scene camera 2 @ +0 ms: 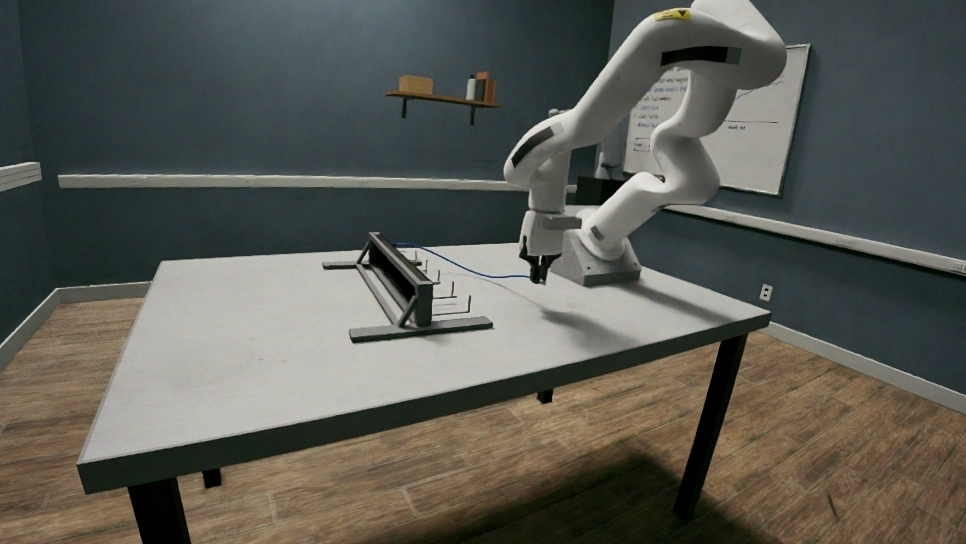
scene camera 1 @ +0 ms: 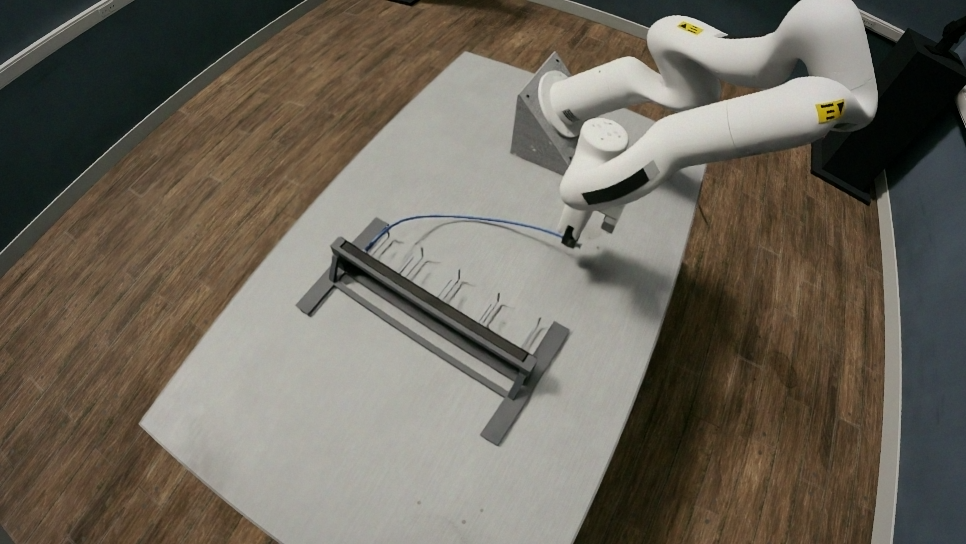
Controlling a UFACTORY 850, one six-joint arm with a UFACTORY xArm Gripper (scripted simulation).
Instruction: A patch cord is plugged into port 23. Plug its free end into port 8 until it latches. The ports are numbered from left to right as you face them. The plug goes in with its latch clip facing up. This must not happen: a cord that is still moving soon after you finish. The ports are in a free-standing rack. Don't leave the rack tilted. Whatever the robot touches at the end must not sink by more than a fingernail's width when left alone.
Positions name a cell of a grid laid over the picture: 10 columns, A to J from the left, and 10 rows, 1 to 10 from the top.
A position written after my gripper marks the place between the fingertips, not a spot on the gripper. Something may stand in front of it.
Note:
I see my gripper (scene camera 2: F6).
My gripper also shows in scene camera 1 (scene camera 1: F5).

